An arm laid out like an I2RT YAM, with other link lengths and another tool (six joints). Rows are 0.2 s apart.
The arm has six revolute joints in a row. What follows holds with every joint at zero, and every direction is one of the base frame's. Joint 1 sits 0.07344 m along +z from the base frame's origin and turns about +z. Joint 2 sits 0.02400 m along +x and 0.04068 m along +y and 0.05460 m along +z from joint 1 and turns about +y. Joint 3 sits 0.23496 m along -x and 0.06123 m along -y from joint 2 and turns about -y. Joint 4 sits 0.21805 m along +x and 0.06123 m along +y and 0.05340 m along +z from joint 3 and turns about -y. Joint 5 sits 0.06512 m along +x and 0.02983 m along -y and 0.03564 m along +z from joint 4 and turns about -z. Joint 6 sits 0.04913 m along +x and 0.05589 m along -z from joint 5 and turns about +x. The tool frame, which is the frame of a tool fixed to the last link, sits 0.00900 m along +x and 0.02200 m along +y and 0.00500 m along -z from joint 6; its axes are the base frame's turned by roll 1.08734, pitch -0.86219 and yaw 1.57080 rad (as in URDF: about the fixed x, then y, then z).
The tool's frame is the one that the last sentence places.
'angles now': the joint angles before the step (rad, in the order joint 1, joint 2, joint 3, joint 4, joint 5, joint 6). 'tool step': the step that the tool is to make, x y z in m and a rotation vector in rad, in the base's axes. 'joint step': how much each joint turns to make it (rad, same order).
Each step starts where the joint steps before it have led.
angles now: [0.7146 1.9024 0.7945 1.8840 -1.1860 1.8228]
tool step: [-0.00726 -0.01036 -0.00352 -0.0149 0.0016 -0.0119]
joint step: [-0.0115 -0.0415 -0.0703 -0.0013 -0.0068 -0.0206]
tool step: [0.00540 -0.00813 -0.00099 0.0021 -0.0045 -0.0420]
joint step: [-0.0334 -0.0116 -0.0184 -0.0052 0.0055 -0.0181]
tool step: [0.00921 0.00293 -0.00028 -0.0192 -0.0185 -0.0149]
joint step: [-0.0141 0.0053 0.0378 -0.0821 -0.0167 -0.0563]
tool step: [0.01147 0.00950 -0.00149 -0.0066 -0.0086 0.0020]
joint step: [0.0007 0.0474 0.0713 -0.0405 -0.0075 -0.0208]
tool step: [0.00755 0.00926 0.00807 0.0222 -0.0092 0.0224]
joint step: [0.0095 0.0387 0.0802 0.0260 -0.0022 0.0497]
